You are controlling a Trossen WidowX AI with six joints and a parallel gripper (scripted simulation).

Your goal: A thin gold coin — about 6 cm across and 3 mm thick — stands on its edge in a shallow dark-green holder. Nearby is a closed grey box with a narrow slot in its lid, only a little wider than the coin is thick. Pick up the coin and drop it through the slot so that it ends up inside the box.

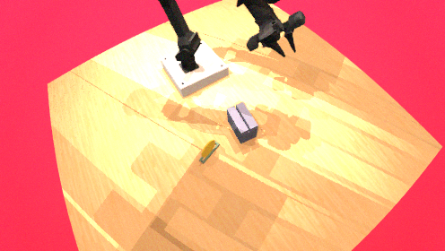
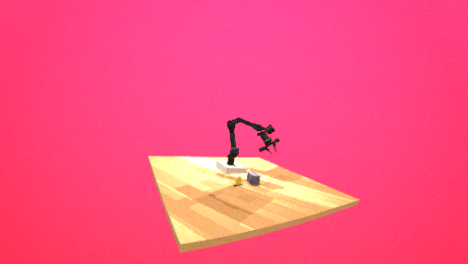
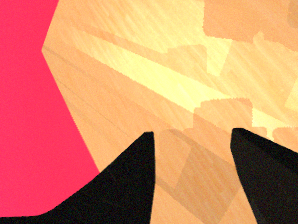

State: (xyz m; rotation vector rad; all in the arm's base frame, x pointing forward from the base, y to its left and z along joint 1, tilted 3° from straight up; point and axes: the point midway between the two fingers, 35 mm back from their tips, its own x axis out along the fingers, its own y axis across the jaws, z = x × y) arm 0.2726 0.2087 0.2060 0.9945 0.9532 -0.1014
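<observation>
Right now my gripper tip is 50 mm short of the gold coin, 330 mm to the left of it and 190 mm above it.
</observation>
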